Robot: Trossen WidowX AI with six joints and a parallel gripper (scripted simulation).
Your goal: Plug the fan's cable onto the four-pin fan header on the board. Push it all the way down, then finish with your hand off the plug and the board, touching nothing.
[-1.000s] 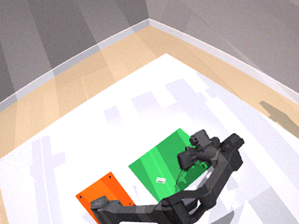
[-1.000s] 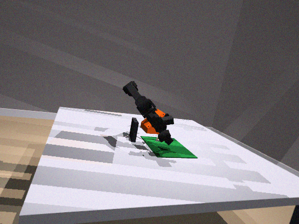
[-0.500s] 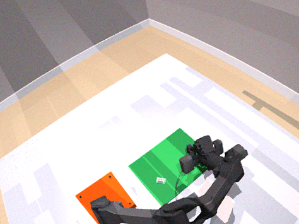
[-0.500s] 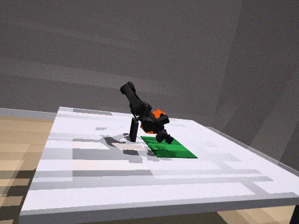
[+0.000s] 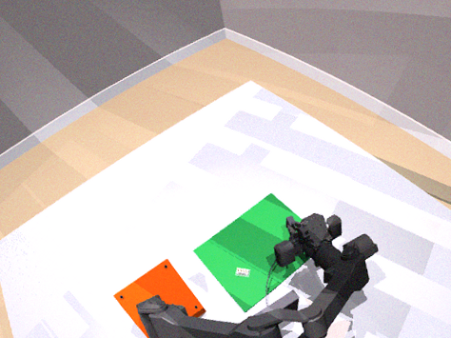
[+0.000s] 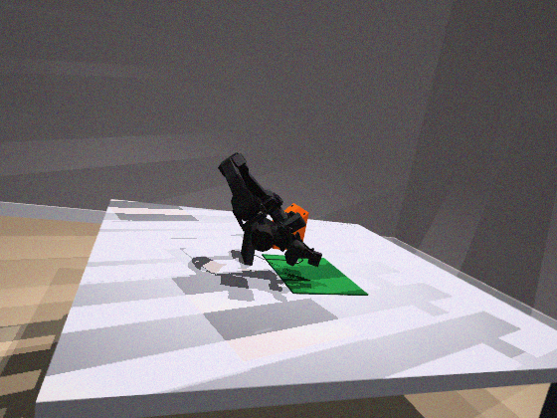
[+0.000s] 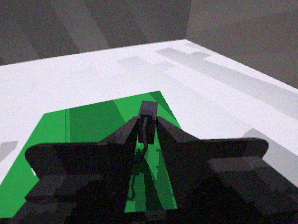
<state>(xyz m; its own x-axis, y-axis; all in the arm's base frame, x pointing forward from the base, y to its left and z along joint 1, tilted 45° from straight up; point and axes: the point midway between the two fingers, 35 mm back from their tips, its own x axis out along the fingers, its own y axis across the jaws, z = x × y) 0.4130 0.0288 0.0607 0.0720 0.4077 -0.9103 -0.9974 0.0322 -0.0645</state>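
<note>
Right now the green board is 100 mm below my gripper tip, 90 mm behind it and 30 mm to the left of it. Round my gripper tip: dark fan block (170 mm behind, 160 mm to the right, 30 mm below); dark plug (10 mm below).
</note>
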